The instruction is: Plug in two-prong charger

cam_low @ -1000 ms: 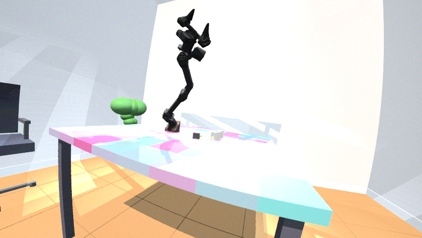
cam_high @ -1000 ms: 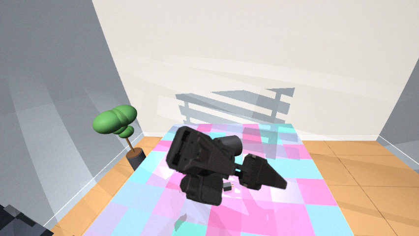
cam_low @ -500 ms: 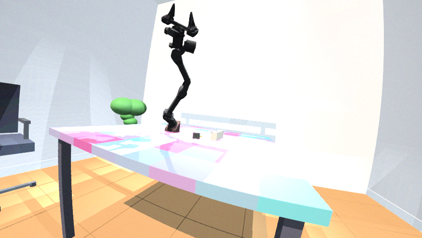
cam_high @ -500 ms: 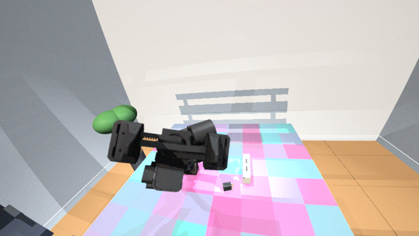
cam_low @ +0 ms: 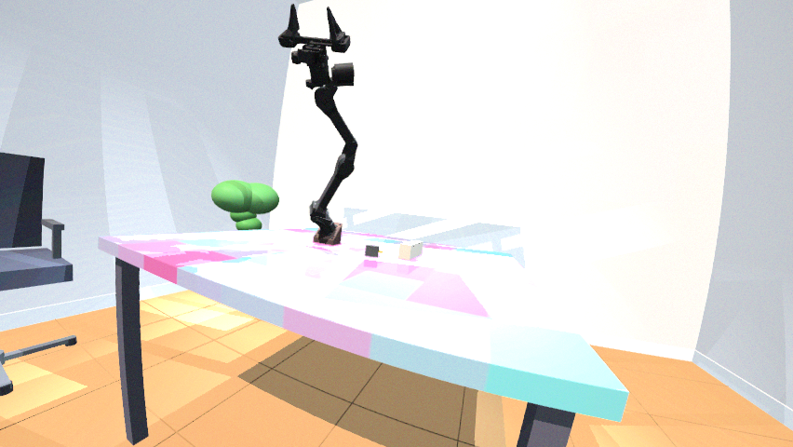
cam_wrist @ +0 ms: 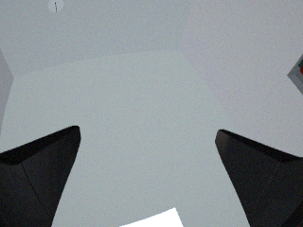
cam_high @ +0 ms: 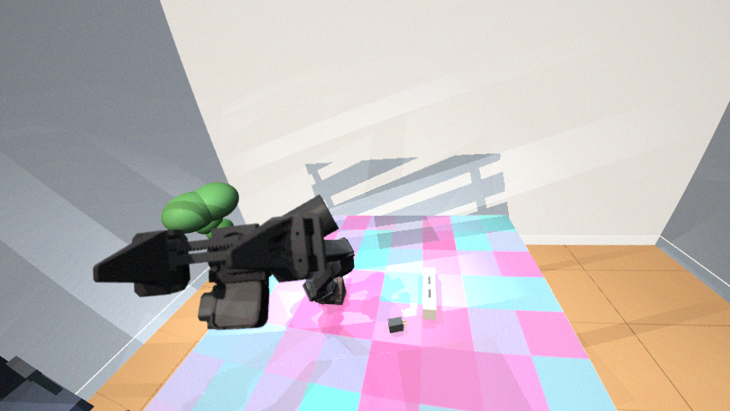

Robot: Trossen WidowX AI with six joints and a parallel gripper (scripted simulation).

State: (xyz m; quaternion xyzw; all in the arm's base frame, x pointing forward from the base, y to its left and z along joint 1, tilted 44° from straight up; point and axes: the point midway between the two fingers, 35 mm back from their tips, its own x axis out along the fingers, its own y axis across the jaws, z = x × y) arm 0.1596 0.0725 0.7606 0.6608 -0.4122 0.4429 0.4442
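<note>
The two-prong charger lies 7 cm ahead of my gripper tip, 41 cm to the left of it and 64 cm below it.
</note>
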